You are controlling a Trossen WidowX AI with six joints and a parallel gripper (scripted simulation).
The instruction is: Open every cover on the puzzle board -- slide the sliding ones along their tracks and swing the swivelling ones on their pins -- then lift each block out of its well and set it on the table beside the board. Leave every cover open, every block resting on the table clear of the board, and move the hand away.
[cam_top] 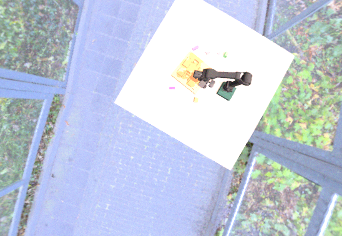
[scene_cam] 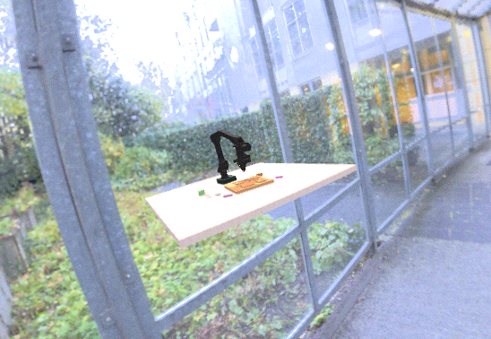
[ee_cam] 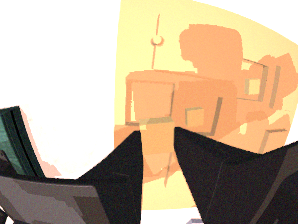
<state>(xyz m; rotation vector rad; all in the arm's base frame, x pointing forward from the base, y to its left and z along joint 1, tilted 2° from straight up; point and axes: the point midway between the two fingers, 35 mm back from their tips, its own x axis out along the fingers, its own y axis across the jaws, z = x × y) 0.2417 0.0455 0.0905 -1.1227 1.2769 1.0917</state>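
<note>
My gripper tip is 11 cm short of the puzzle board, 5 cm to the left of it and 7 cm above it. From my gripper tip the other things lie so: lilac block: 17 cm ahead, 29 cm to the right, 9 cm below; green block: 12 cm behind, 34 cm to the right, 7 cm below; pink block: 23 cm ahead, 15 cm to the left, 9 cm below.
</note>
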